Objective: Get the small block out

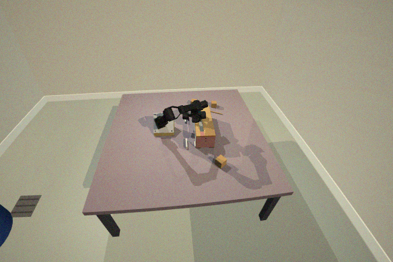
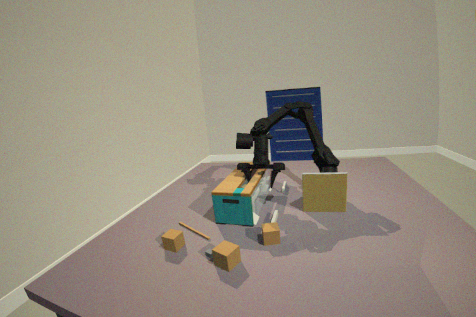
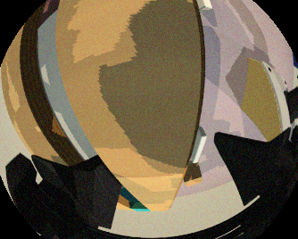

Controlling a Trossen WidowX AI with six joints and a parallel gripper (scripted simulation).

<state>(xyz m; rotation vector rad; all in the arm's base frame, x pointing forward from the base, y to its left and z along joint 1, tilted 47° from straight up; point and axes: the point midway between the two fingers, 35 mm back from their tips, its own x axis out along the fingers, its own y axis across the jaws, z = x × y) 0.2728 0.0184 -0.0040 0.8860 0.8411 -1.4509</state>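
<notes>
The tan block lies 60 mm ahead of my gripper tip and 20 mm to the left of it. Also, from my gripper tip: cube: 150 mm ahead, 400 mm to the right, 60 mm below; then thin stick: 210 mm ahead, 210 mm to the left, 80 mm below; then box: 30 mm ahead, 40 mm to the right, 20 mm below.
</notes>
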